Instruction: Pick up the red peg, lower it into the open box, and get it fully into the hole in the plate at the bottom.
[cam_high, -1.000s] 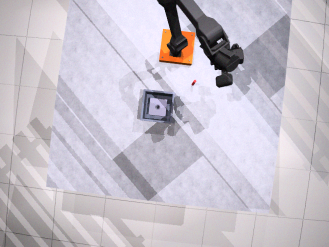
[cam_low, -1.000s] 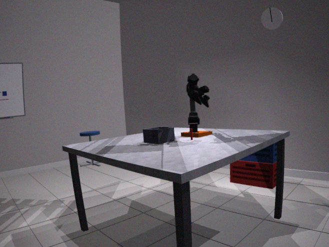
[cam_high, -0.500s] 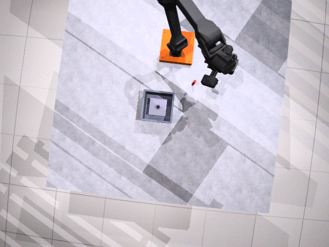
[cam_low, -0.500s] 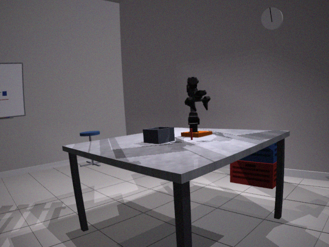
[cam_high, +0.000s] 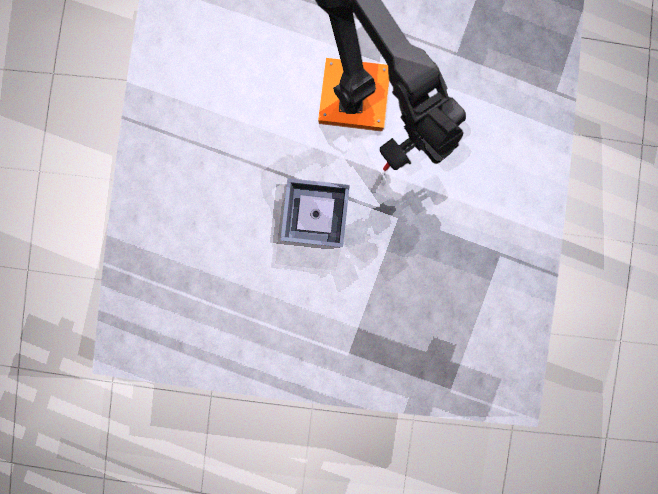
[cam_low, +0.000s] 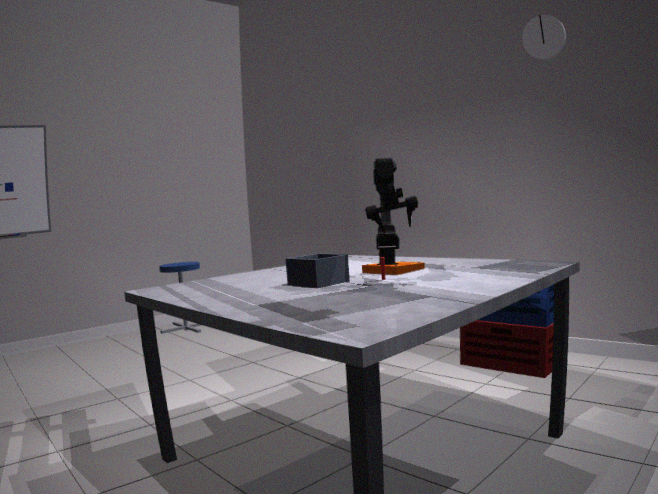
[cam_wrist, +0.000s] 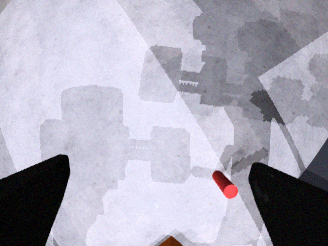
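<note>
Now: the red peg 1 cm ahead of my gripper tip, 7 cm to the right of it and 14 cm below it. Round my gripper tip: white plate 16 cm ahead, 25 cm to the right, 13 cm below; then grey box 16 cm ahead, 25 cm to the right, 15 cm below.
</note>
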